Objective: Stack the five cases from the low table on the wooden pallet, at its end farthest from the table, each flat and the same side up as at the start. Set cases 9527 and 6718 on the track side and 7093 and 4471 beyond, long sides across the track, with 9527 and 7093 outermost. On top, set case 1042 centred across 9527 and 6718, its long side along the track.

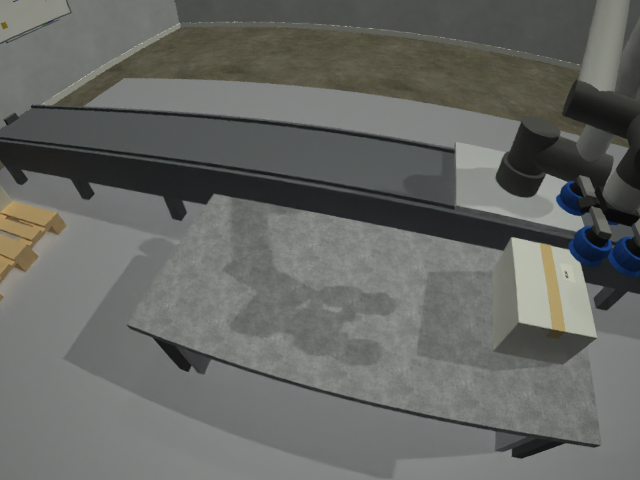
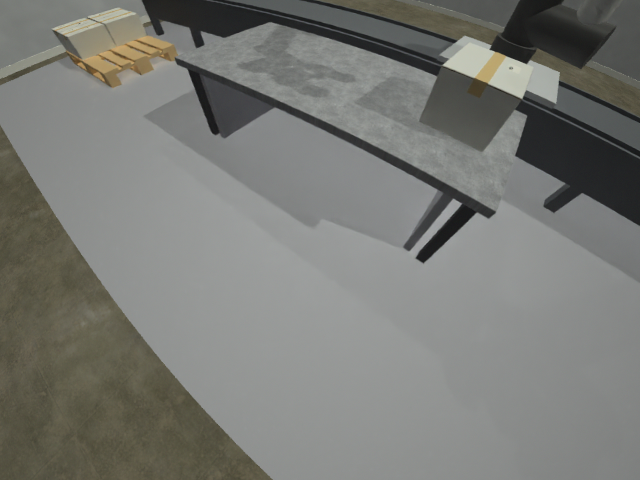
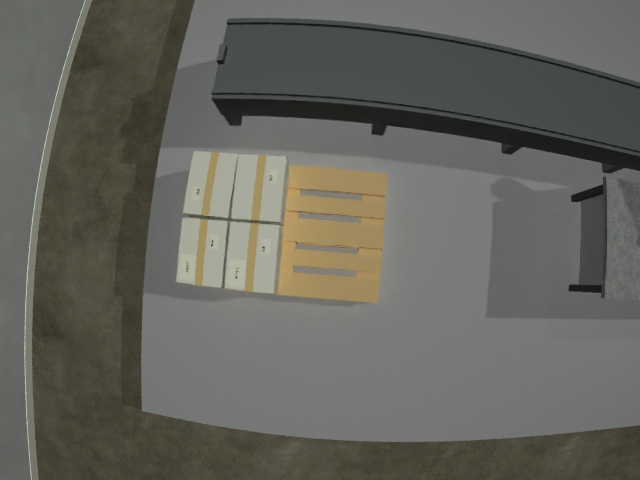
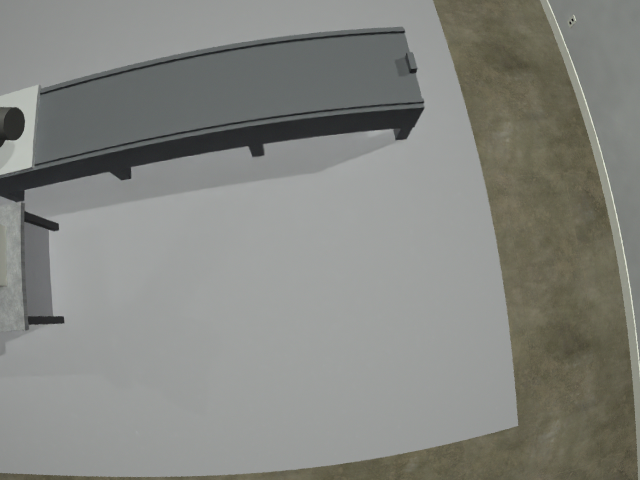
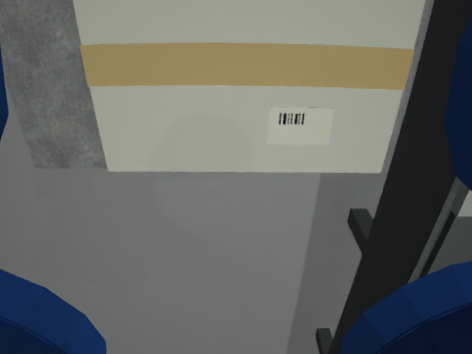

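Seen in the pictures: end effector, tool point: [image 5: 228,241]; arm's base, origin of the base link: [image 1: 516,182].
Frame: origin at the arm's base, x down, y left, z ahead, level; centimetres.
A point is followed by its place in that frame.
Note:
The low table [image 1: 196,310] {y -130.3, x 4.0, z 114.6 cm} [image 3: 622,248] {y -141.6, x 4.0, z 96.8 cm} carries one white case [image 1: 532,289] {y -10.9, x -18.5, z 87.6 cm} [image 2: 465,108] {y -2.8, x -8.3, z 102.2 cm} [image 5: 200,145] {y 7.6, x -18.5, z 89.0 cm} with tan tape, 1042 by elimination, flat near its end away from the pallet. My gripper [image 1: 599,227] {y -2.9, x -47.5, z 84.9 cm}, four blue cups, is open and empty, above and beside that case toward the track. On the wooden pallet [image 3: 336,232] {y -331.5, x 42.6, z 99.5 cm} [image 2: 118,54] {y -342.0, x 43.8, z 107.8 cm}, four cases lie flat at the end farthest from the table. Case 9527 [image 3: 222,191] {y -399.0, x 20.0, z 83.3 cm} and case 6718 [image 3: 273,201] {y -368.3, x 20.1, z 87.2 cm} are on the track side, case 7093 [image 3: 214,271] {y -398.9, x 20.1, z 129.5 cm} and case 4471 [image 3: 266,271] {y -368.6, x 20.1, z 126.5 cm} beyond; their numbers are too small to read surely.
The dark floor rail [image 1: 310,155] [image 3: 413,67] [image 4: 232,87] runs close along the table and past the pallet. The white carriage plate [image 1: 475,175] {y -24.0, x 0.0, z 1.6 cm} [image 2: 545,82] {y 27.2, x 0.0, z 3.6 cm} [image 4: 25,103] {y 25.3, x 0.1, z -17.8 cm} stands beside the case's end of the table. Shadows of the arm fall on the table top.

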